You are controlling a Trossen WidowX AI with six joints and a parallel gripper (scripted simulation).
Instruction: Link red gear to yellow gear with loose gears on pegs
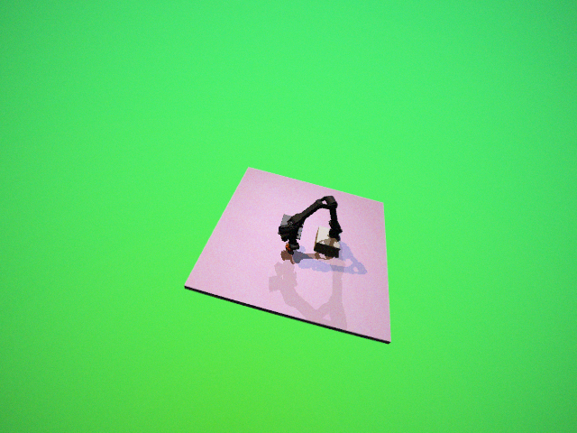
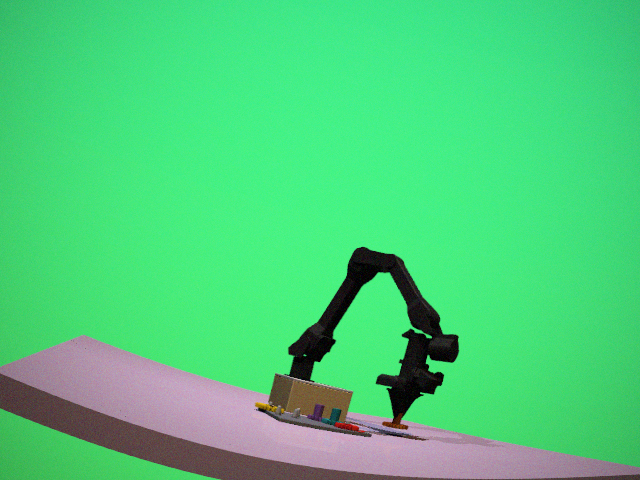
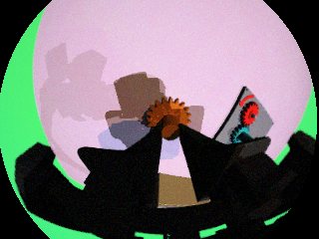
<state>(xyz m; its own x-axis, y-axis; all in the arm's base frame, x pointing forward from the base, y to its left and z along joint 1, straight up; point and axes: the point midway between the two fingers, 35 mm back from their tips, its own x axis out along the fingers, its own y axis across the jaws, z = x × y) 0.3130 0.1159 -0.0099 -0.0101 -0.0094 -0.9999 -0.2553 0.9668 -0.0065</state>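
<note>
Right now the purple gear is 40 mm behind my gripper tip, 200 mm to the right of it and 30 mm below it. Also, from my gripper tip: orange gear (10 mm below); teal gear (10 mm behind, 180 mm to the right, 30 mm below); red arrow (70 mm ahead, 150 mm to the right, 40 mm below).
</note>
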